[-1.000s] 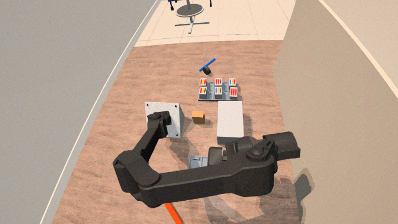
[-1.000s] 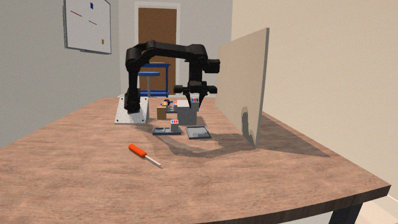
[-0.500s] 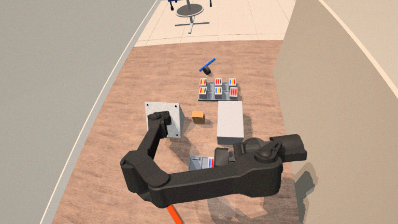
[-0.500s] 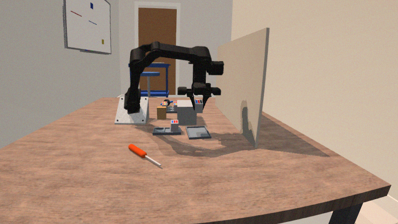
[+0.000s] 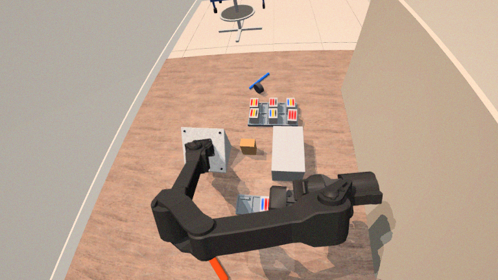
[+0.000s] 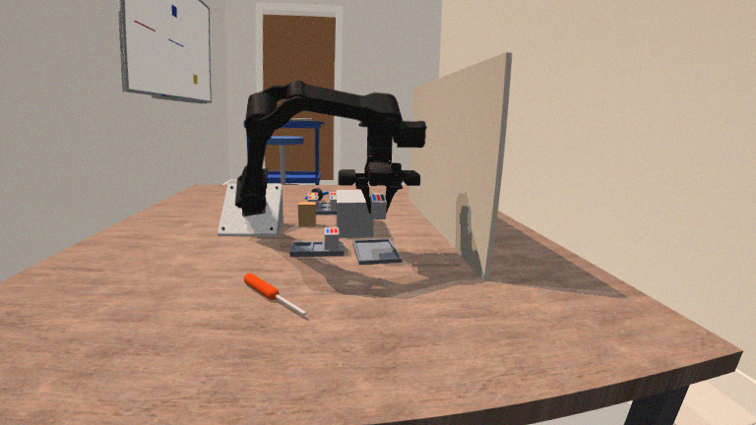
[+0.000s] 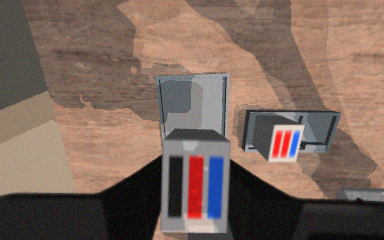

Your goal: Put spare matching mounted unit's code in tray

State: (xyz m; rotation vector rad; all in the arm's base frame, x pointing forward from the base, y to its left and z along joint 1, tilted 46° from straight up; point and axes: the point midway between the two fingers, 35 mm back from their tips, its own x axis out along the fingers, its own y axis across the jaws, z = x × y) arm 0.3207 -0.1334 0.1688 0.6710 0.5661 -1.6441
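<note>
Right now my gripper tip is 100 mm above the grey tray. From my gripper tip the other things lie so: brown block: 160 mm behind, 230 mm to the left, 70 mm below; then grey rack: 140 mm behind, 30 mm to the left, 90 mm below; then mounted unit: 30 mm behind, 190 mm to the left, 50 mm below.
</note>
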